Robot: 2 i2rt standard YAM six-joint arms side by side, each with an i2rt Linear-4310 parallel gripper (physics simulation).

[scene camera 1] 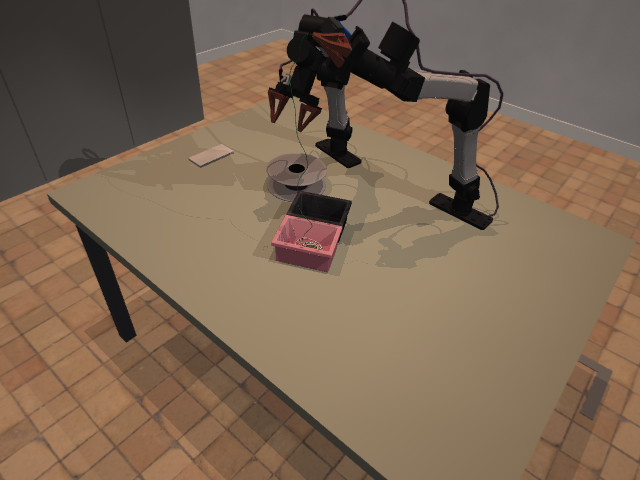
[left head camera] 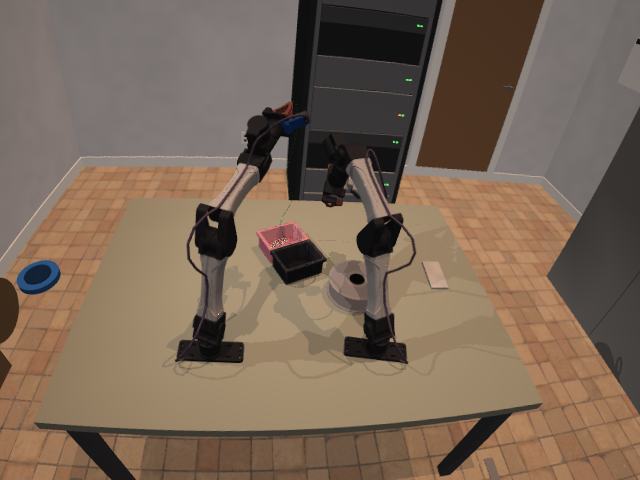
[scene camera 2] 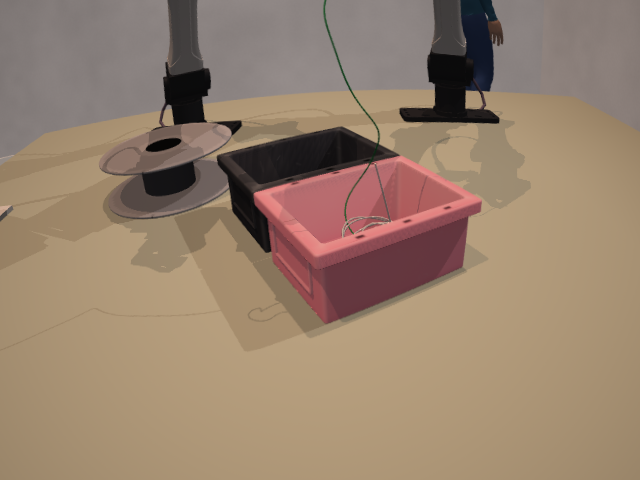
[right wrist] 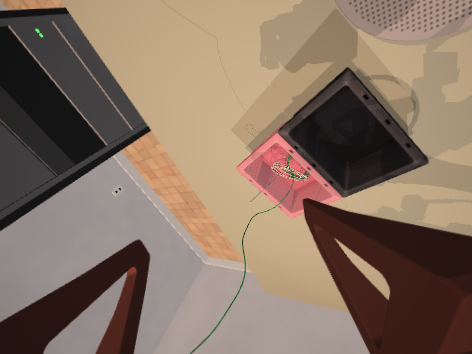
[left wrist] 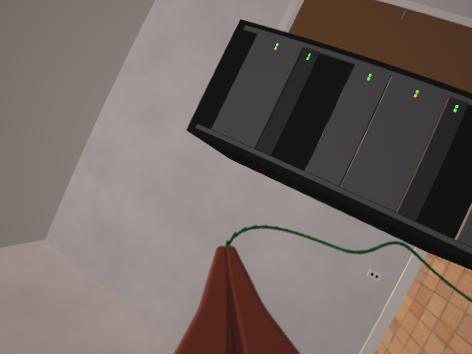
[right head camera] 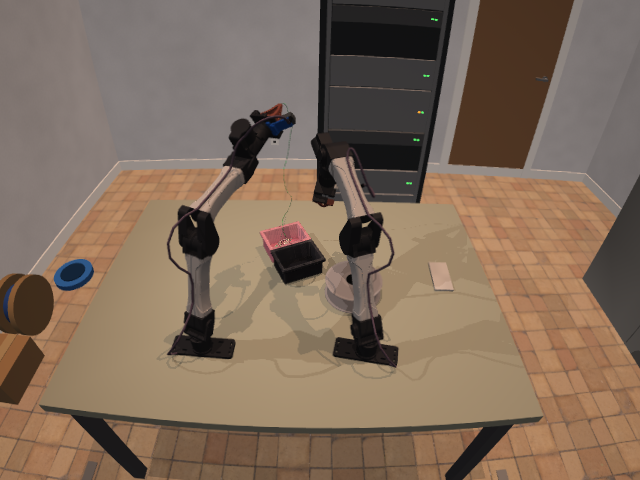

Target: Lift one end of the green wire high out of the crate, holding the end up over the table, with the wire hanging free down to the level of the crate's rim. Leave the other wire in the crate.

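Pixels of known places: left gripper, between the fingertips: (scene camera 1: 312, 35) (left head camera: 291, 102) (left wrist: 224, 255) (right head camera: 280, 104); right gripper, between the fingertips: (scene camera 1: 286, 127) (left head camera: 330, 194) (right wrist: 222, 228) (right head camera: 325, 193); left arm's base, origin of its link: (scene camera 1: 460, 211) (left head camera: 210, 352) (scene camera 2: 450, 117) (right head camera: 203, 347); right arm's base, origin of its link: (scene camera 1: 337, 153) (left head camera: 375, 350) (right head camera: 365, 352).
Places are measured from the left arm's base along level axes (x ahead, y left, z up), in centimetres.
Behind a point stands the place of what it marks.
Note:
The green wire (right head camera: 290, 198) {y -24.6, x 49.9, z 24.5 cm} (scene camera 1: 297, 124) {y -23.2, x 53.0, z 39.8 cm} (scene camera 2: 378, 135) {y -20.9, x 50.5, z 13.2 cm} (left wrist: 265, 227) {y -23.4, x 51.2, z 58.6 cm} rises from the pink crate (scene camera 1: 305, 258) {y -18.3, x 53.9, z 3.4 cm} (scene camera 2: 392, 273) {y -20.3, x 54.9, z 2.7 cm}. My left gripper (left wrist: 224, 255) {y -21.8, x 50.1, z 59.6 cm} (scene camera 1: 313, 35) {y -21.8, x 50.1, z 59.6 cm} is shut on its end, high above the crate. The wire hangs down with slight bends; its lower part lies coiled in the crate. The white wire (scene camera 2: 361, 219) (right wrist: 290, 172) is coiled in the crate, and a thin grey end leans up at the back. My right gripper (right wrist: 222, 228) {y -37.0, x 42.5, z 31.1 cm} (scene camera 1: 286, 125) {y -37.0, x 42.5, z 31.1 cm} is open and empty, lower than the left; the green wire crosses the view between its fingers.
A black crate (scene camera 1: 345, 202) {y -23.9, x 30.6, z 7.1 cm} (scene camera 2: 242, 206) {y -34.5, x 41.1, z 2.8 cm} touches the pink crate. A pale spool (scene camera 1: 283, 173) {y -48.7, x 32.3, z 6.5 cm} (scene camera 2: 118, 155) {y -54.5, x 28.9, z 6.5 cm} stands beside the black crate. A flat pale block (left head camera: 435, 274) {y -82.2, x 36.0, z 0.8 cm} (scene camera 1: 210, 155) {y -81.8, x 36.8, z 0.8 cm} lies on the table. A dark server rack (left head camera: 305, 72) stands behind the table.

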